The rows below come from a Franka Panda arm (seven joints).
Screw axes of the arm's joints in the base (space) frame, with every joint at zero. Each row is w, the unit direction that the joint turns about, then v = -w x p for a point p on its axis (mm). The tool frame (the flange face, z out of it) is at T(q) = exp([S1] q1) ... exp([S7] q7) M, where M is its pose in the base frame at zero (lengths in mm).
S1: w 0 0 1 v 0 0 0
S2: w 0 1 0 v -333 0 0
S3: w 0 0 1 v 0 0 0
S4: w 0 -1 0 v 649 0 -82.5
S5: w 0 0 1 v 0 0 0
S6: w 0 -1 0 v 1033 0 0
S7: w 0 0 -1 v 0 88 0
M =
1 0 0 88
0 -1 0 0
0 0 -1 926
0 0 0 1
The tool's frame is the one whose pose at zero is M.
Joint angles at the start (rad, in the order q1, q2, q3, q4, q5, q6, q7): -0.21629 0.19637 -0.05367 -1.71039 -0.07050 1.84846 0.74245
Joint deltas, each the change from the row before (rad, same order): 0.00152 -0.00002 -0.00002 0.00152 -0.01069 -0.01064 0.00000; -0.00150 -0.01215 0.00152 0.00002 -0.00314 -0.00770 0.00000; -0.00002 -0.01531 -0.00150 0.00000 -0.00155 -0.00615 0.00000; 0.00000 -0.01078 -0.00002 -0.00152 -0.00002 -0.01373 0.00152; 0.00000 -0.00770 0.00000 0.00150 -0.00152 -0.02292 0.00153; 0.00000 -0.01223 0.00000 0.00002 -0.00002 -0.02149 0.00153; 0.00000 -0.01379 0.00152 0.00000 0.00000 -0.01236 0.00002; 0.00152 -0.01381 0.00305 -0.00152 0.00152 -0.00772 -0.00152
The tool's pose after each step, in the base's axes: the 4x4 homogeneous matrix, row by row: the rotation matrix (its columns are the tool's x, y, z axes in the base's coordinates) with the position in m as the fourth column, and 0 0 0 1 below. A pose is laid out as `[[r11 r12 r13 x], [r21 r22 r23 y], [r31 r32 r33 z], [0 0 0 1]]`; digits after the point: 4 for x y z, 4 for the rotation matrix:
[[0.5523 -0.8291 -0.0871 0.5899], [-0.8336 -0.5481 -0.0680 -0.1669], [0.0087 0.1102 -0.9939 0.4665], [0 0 0 1]]
[[0.5525 -0.8293 -0.0834 0.5873], [-0.8334 -0.5480 -0.0714 -0.1667], [0.0135 0.1090 -0.9940 0.4733], [0 0 0 1]]
[[0.5510 -0.8311 -0.0750 0.5842], [-0.8342 -0.5464 -0.0748 -0.1670], [0.0211 0.1038 -0.9944 0.4822], [0 0 0 1]]
[[0.5488 -0.8322 -0.0793 0.5809], [-0.8358 -0.5442 -0.0733 -0.1664], [0.0178 0.1065 -0.9942 0.4869], [0 0 0 1]]
[[0.5463 -0.8324 -0.0929 0.5773], [-0.8375 -0.5418 -0.0711 -0.1658], [0.0089 0.1166 -0.9931 0.4904], [0 0 0 1]]
[[0.5435 -0.8332 -0.1018 0.5730], [-0.8394 -0.5392 -0.0684 -0.1650], [0.0021 0.1226 -0.9925 0.4960], [0 0 0 1]]
[[0.5438 -0.8332 -0.1002 0.5696], [-0.8392 -0.5395 -0.0682 -0.1634], [0.0028 0.1212 -0.9926 0.5032], [0 0 0 1]]
[[0.5479 -0.8311 -0.0950 0.5670], [-0.8365 -0.5438 -0.0675 -0.1600], [0.0044 0.1164 -0.9932 0.5100], [0 0 0 1]]

